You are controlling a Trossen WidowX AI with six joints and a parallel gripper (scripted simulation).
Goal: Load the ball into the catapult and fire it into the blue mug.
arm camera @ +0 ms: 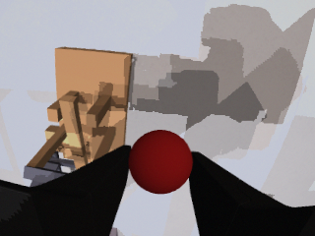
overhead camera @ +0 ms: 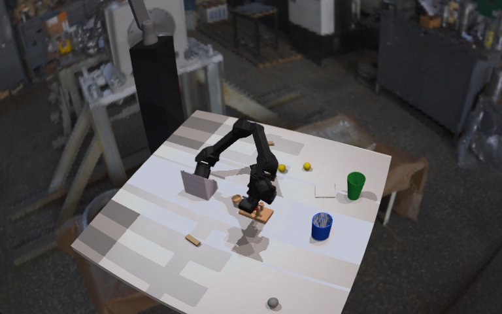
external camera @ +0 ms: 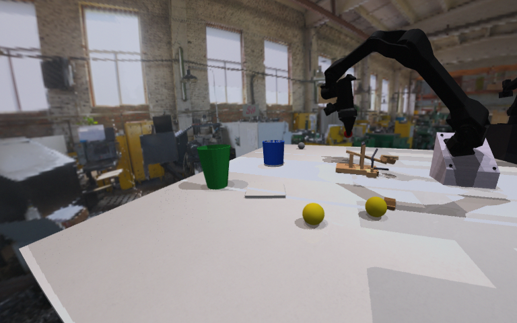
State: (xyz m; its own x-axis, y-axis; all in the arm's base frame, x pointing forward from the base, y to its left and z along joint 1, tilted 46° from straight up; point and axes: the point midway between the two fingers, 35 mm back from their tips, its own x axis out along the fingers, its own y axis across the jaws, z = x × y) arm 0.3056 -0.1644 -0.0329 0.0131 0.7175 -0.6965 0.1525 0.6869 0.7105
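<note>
Now: gripper tip 11 cm to the right of the wooden catapult, 7 cm above it and 5 cm past it. Round my gripper tip: flat white tile 31 cm to the left, 26 cm ahead, 12 cm below; then red ball 1 cm above; then blue mug 30 cm ahead, 9 cm below, 2 cm to the left.
</note>
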